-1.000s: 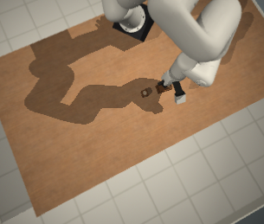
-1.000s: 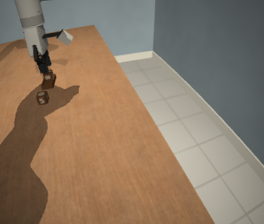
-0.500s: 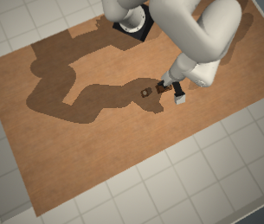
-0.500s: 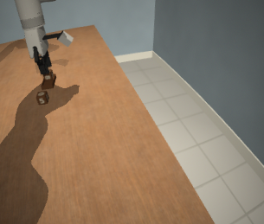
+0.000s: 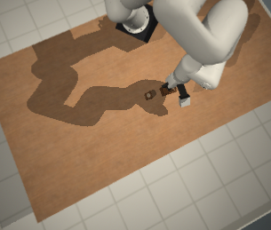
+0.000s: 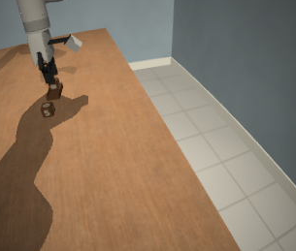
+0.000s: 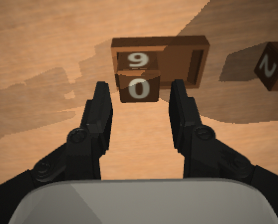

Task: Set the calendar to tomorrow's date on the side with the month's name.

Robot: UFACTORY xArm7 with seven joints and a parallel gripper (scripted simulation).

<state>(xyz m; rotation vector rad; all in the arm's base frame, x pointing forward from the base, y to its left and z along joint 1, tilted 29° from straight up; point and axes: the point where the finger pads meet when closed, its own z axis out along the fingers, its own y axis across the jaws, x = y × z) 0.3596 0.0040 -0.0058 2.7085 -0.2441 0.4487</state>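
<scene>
My gripper is now 20 mm to the left of the brown wooden tray and 60 mm above it. Round my hand: brown wooden cube (30 mm behind, 120 mm to the right, 50 mm below).
</scene>
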